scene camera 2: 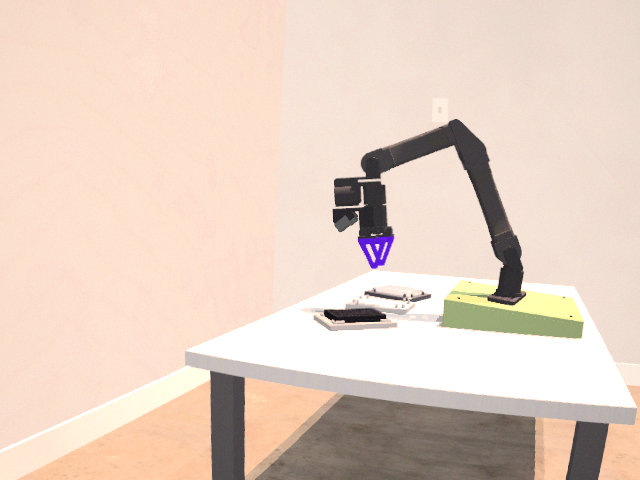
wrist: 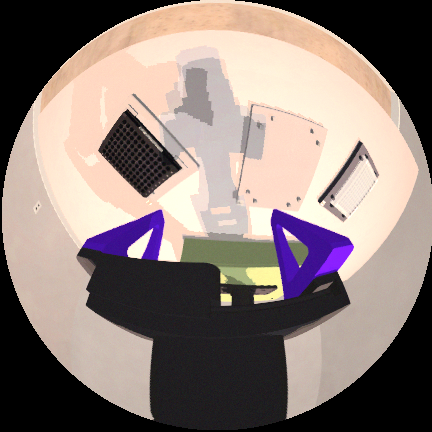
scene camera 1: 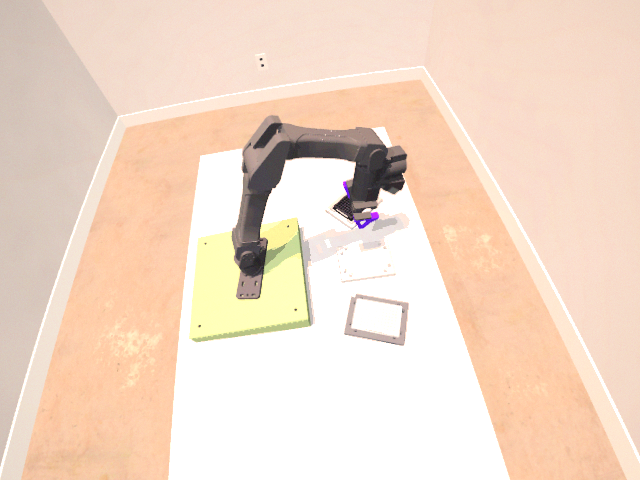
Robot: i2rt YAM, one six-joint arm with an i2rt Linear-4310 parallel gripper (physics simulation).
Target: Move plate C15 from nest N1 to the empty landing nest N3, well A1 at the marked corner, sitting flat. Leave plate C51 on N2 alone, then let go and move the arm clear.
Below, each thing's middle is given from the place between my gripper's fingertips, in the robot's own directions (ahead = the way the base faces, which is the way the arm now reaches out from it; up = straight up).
My gripper is now 13 cm to the right of the black perforated plate (scene camera 2: 359,315), 10 cm above it and 1 cm past it. The rest, counted from my hand: corner-marked nest (wrist: 132,102) (13 cm to the left, 11 cm below, 1 cm behind).
